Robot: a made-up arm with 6 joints. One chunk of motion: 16 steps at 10 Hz.
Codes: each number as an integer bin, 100 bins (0 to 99) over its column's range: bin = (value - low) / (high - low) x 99, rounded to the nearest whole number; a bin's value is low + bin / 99 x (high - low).
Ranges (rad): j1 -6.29..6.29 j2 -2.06..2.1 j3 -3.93..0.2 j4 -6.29..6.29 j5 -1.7..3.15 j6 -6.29..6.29
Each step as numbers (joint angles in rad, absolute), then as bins.
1 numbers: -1.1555 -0.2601 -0.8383 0.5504 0.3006 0.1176
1 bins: 40 43 74 54 41 50
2 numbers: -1.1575 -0.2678 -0.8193 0.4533 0.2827 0.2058
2 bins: 40 43 75 53 40 51
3 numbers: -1.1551 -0.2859 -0.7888 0.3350 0.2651 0.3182
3 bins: 40 42 75 52 40 52
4 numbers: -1.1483 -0.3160 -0.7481 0.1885 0.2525 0.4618
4 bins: 40 42 76 51 40 53
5 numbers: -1.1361 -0.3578 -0.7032 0.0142 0.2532 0.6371
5 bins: 41 41 77 50 40 55
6 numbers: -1.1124 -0.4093 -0.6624 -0.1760 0.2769 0.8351
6 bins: 41 39 78 48 40 56
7 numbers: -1.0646 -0.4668 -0.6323 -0.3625 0.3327 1.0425
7 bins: 41 38 79 47 41 58
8 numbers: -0.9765 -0.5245 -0.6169 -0.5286 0.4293 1.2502
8 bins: 42 37 79 45 43 59
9 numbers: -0.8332 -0.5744 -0.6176 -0.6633 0.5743 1.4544
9 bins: 43 35 79 44 46 61
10 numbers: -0.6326 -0.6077 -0.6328 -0.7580 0.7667 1.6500
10 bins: 45 35 79 44 50 62
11 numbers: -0.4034 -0.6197 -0.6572 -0.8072 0.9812 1.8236
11 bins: 46 34 78 43 55 64
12 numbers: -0.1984 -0.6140 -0.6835 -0.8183 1.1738 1.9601
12 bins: 48 34 78 43 59 65
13 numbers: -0.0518 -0.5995 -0.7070 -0.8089 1.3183 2.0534
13 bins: 49 35 77 43 62 66
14 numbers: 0.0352 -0.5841 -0.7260 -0.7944 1.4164 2.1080
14 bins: 50 35 77 43 64 66
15 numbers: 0.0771 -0.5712 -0.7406 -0.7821 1.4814 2.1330
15 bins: 50 35 76 43 65 66
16 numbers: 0.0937 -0.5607 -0.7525 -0.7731 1.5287 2.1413
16 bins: 50 36 76 43 66 66
